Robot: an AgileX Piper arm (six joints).
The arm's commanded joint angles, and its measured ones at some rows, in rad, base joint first. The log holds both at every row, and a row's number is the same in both.
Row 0, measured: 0.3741 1.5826 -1.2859 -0.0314 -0.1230 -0.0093
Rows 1 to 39, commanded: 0.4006 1.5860 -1.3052 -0.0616 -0.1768 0.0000; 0.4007 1.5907 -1.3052 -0.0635 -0.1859 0.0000; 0.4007 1.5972 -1.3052 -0.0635 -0.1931 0.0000; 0.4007 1.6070 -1.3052 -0.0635 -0.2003 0.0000; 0.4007 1.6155 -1.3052 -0.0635 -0.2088 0.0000; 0.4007 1.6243 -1.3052 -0.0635 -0.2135 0.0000; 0.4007 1.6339 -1.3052 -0.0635 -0.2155 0.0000; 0.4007 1.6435 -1.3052 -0.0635 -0.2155 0.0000; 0.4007 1.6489 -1.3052 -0.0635 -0.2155 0.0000; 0.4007 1.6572 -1.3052 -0.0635 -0.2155 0.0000; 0.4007 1.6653 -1.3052 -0.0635 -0.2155 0.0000; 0.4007 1.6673 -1.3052 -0.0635 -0.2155 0.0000; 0.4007 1.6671 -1.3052 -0.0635 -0.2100 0.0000; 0.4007 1.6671 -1.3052 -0.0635 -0.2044 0.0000; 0.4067 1.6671 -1.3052 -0.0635 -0.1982 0.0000; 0.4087 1.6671 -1.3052 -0.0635 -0.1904 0.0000; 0.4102 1.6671 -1.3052 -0.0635 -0.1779 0.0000; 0.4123 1.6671 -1.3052 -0.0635 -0.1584 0.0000; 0.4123 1.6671 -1.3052 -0.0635 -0.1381 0.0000; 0.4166 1.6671 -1.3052 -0.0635 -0.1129 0.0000; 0.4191 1.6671 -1.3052 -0.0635 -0.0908 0.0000; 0.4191 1.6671 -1.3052 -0.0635 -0.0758 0.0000; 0.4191 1.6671 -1.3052 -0.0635 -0.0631 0.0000; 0.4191 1.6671 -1.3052 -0.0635 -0.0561 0.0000; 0.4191 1.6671 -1.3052 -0.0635 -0.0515 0.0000; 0.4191 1.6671 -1.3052 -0.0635 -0.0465 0.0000; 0.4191 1.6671 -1.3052 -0.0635 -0.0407 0.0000; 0.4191 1.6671 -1.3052 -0.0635 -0.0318 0.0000; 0.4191 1.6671 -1.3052 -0.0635 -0.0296 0.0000; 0.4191 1.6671 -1.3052 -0.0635 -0.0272 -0.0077; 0.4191 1.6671 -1.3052 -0.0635 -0.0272 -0.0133; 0.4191 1.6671 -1.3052 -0.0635 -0.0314 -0.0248; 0.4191 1.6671 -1.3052 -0.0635 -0.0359 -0.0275; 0.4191 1.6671 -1.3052 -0.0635 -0.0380 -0.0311; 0.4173 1.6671 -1.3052 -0.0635 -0.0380 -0.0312; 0.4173 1.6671 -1.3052 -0.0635 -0.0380 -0.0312; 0.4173 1.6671 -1.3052 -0.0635 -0.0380 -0.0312; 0.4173 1.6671 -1.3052 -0.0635 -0.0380 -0.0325; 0.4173 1.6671 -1.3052 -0.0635 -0.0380 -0.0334
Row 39, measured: 0.4185 1.6809 -1.2923 -0.0593 0.0148 -0.0194
